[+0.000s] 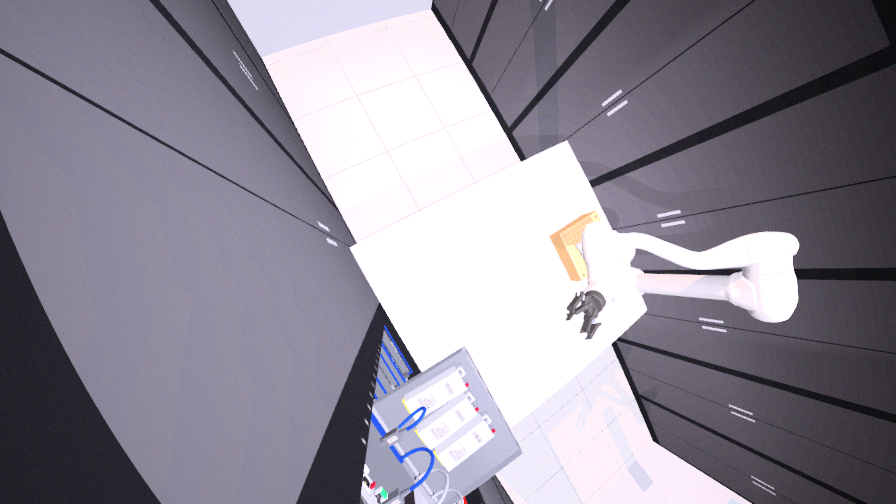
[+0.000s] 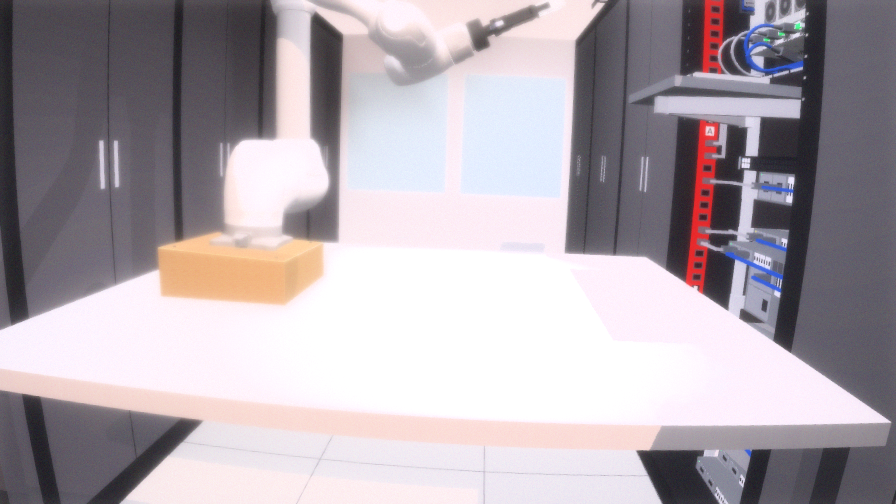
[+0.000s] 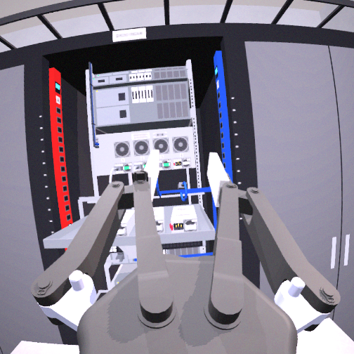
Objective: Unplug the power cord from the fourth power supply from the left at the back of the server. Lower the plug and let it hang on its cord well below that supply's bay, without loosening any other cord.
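The server [image 3: 102,156] shows four power supplies in a row under its fans. The fourth supply from the left [image 3: 178,163] has a bare inlet and no green light. A grey plug [image 3: 182,185] [image 1: 391,439] hangs below that bay on a looped blue cord [image 3: 184,193] [image 1: 421,410]. Green lights show at the other three supplies; the third supply's blue cord [image 3: 158,188] runs down from its bay, and my finger hides part of the second. My gripper [image 3: 183,162] [image 1: 580,325] [image 2: 543,7] is open and empty, well back from the rack, above the table.
A grey shelf [image 3: 65,240] [image 1: 504,443] [image 2: 657,89] with three loose supply units juts from the rack below the server. A red power strip [image 3: 60,150] is at the left, a blue one [image 3: 222,120] at the right. The arm's orange base block [image 2: 222,275] stands on the white table [image 2: 438,357].
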